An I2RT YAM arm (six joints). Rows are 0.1 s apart.
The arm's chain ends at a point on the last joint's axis. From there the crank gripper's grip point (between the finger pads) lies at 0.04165 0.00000 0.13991 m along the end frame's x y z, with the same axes.
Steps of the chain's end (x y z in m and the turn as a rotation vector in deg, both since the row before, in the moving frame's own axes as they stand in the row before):
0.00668 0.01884 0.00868 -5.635 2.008 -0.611
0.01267 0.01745 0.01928 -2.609 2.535 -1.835
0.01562 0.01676 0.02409 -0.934 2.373 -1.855
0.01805 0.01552 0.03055 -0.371 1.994 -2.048
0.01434 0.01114 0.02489 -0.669 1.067 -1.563
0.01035 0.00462 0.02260 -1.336 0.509 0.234
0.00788 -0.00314 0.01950 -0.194 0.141 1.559
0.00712 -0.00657 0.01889 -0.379 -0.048 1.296
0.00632 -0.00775 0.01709 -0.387 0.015 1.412
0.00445 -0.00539 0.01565 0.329 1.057 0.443
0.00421 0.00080 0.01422 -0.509 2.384 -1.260
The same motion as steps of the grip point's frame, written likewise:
0.01162 0.03203 0.00648 -5.635 2.008 -0.611
0.01889 0.02234 0.01719 -2.609 2.535 -1.835
0.02139 0.01758 0.02224 -0.934 2.373 -1.855
0.02288 0.01485 0.02902 -0.371 1.994 -2.048
0.01694 0.01160 0.02409 -0.669 1.067 -1.563
0.01158 0.00805 0.02218 -1.336 0.509 0.234
0.00820 -0.00153 0.01939 -0.194 0.141 1.559
0.00698 -0.00470 0.01892 -0.379 -0.048 1.296
0.00633 -0.00578 0.01707 -0.387 0.015 1.412
0.00703 -0.00586 0.01486 0.329 1.057 0.443
0.01000 0.00106 0.01237 -0.509 2.384 -1.260

